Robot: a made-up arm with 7 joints.
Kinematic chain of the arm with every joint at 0, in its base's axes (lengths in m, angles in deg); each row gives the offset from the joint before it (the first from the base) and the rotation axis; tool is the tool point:
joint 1: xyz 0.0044 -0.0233 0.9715 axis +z
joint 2: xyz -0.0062 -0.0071 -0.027 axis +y
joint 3: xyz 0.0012 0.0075 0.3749 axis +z
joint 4: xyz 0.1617 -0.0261 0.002 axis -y
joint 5: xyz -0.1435 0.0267 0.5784 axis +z
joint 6: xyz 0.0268 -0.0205 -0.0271 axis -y
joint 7: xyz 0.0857 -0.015 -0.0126 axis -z
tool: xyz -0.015 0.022 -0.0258
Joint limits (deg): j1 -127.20..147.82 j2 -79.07..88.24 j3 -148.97..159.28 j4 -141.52..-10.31 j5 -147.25..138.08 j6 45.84..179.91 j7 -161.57..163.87
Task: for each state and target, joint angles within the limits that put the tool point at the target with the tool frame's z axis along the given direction. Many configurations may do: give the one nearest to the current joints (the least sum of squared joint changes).
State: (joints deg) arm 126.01 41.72 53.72 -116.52 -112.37 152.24 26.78
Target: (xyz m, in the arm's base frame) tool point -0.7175 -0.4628 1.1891 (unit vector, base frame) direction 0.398 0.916 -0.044
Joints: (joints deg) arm 147.69 72.99 95.12 -97.71 -103.67 179.91 24.28
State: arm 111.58 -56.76 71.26 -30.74 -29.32 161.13 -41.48
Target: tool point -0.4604 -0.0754 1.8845 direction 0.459 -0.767 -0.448
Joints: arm 73.76 -22.59 68.32 -43.28 -40.37 137.26 -38.22
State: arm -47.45 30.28 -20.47 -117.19 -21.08 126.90 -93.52
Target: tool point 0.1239 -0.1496 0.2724 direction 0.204 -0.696 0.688
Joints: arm -69.51 79.70 8.93 -139.60 -15.07 172.69 -91.79
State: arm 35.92 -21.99 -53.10 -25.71 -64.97 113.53 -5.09
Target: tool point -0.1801 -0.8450 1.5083 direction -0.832 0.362 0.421
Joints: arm 32.35 -69.42 -58.13 -64.17 -36.23 101.52 -11.40
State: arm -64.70 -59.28 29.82 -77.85 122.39 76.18 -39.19
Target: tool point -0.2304 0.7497 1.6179 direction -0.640 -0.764 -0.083
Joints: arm -69.77 -78.82 -0.10 -45.01 112.97 110.10 -26.65
